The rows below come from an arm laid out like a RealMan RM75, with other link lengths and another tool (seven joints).
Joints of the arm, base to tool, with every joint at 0 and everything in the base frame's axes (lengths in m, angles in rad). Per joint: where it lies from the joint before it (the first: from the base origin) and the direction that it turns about. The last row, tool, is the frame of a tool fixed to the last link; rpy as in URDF.
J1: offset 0 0 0.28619 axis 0 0 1
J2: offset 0 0 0 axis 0 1 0
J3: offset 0 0 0.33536 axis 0 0 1
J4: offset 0 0 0 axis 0 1 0
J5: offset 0 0 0.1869 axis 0 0 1
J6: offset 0 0 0 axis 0 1 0
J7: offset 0 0 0.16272 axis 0 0 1
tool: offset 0.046 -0.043 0.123 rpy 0 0.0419 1.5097
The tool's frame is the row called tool.
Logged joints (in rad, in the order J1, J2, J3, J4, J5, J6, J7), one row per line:
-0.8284, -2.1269, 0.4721, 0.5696, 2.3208, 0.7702, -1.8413
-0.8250, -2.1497, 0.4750, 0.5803, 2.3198, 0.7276, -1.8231
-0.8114, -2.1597, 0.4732, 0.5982, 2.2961, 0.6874, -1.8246
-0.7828, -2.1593, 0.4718, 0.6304, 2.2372, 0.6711, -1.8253
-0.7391, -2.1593, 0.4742, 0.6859, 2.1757, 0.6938, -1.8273
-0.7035, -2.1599, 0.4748, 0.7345, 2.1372, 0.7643, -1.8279
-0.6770, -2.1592, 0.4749, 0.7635, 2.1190, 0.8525, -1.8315
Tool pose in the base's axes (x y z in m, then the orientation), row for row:
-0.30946, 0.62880, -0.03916, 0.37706, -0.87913, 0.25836, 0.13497
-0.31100, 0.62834, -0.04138, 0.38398, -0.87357, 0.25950, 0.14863
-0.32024, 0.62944, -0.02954, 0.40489, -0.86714, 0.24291, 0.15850
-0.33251, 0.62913, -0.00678, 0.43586, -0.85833, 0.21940, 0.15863
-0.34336, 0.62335, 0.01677, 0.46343, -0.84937, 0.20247, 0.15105
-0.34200, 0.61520, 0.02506, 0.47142, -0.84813, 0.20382, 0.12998
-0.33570, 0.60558, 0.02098, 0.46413, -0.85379, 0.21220, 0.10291
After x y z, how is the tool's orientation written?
As a quaternion, w x y z.
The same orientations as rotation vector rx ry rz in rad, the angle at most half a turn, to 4 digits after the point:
-2.2480, 0.6606, 0.3451
-2.2265, 0.6614, 0.3788
-2.1887, 0.6131, 0.4001
-2.1359, 0.5460, 0.3947
-2.0875, 0.4976, 0.3712
-2.0771, 0.4992, 0.3183
-2.0977, 0.5214, 0.2528

